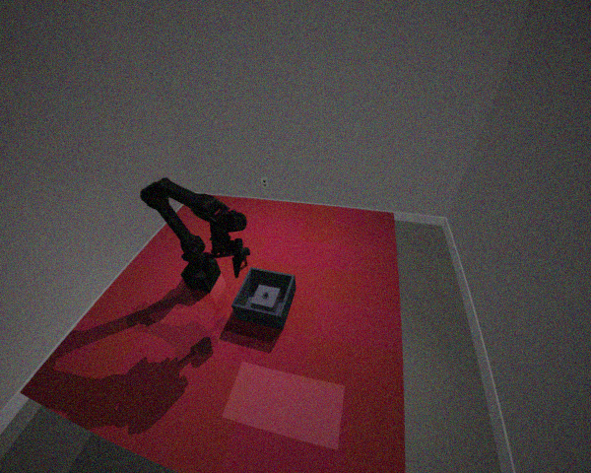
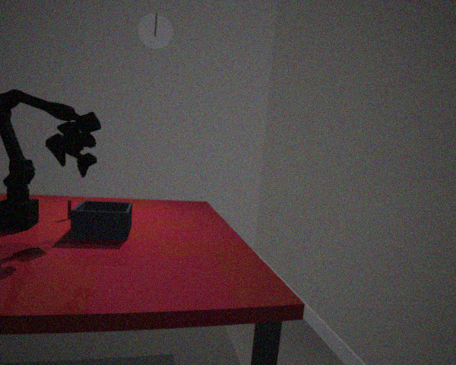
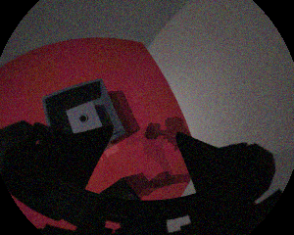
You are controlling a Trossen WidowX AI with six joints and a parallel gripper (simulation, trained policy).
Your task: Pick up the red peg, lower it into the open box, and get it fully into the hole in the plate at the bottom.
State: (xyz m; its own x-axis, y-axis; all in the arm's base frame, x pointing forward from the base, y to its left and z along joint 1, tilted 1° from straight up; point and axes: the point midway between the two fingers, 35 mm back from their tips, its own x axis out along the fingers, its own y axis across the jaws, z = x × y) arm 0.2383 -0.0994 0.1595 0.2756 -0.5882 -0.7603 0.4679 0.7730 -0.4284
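The red peg is 10 cm behind my gripper tip, 25 cm to the left of it and 19 cm below it. From my gripper tip the other things lie so: dark box 8 cm ahead, 9 cm to the left, 20 cm below; pale plate 8 cm ahead, 9 cm to the left, 18 cm below.
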